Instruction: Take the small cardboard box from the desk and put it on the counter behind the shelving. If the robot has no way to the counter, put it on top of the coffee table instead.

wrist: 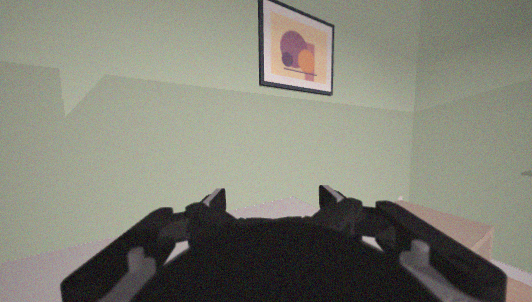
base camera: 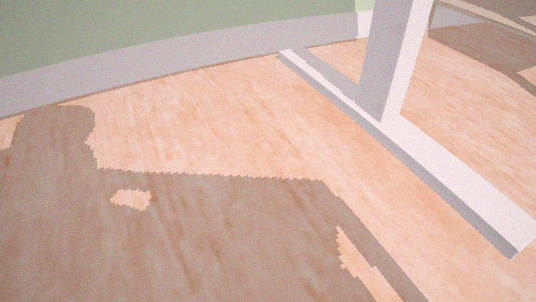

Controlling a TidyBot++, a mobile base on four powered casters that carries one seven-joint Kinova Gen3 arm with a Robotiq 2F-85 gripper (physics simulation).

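Frame: origin at the arm's base, x left, y ahead, z down, level; centimetres.
Seen in the pictures: gripper, fingertip midpoint: (wrist: 272, 197).
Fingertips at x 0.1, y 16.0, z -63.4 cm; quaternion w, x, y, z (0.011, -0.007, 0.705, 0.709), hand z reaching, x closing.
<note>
A point is followed by its place in that frame.
My gripper (wrist: 272, 197) @(x 0.1, y 16.0, z -63.4 cm) is open, with nothing between its fingers, in the wrist view. The pale desk (wrist: 40, 272) @(x 63.9, y 43.7, z -32.4 cm) shows at the lower left and in a small corner beyond the fingertips. In the base camera view, one white desk leg (base camera: 400, 65) @(x -20.7, y 57.1, z 25.0 cm) stands on a long foot at the right. The small cardboard box does not show in either view; the gripper body hides much of the desk top. The counter and the shelving do not show in either view.
A low wooden table (wrist: 450, 220) @(x -132.8, y 124.9, z -5.4 cm) stands beyond the desk on the right, near the room corner. A framed picture (wrist: 296, 47) @(x -15.8, y 104.0, z -120.3 cm) hangs on the green wall. The desk foot (base camera: 450, 172) runs across the floor at the right, with the wall behind it.
</note>
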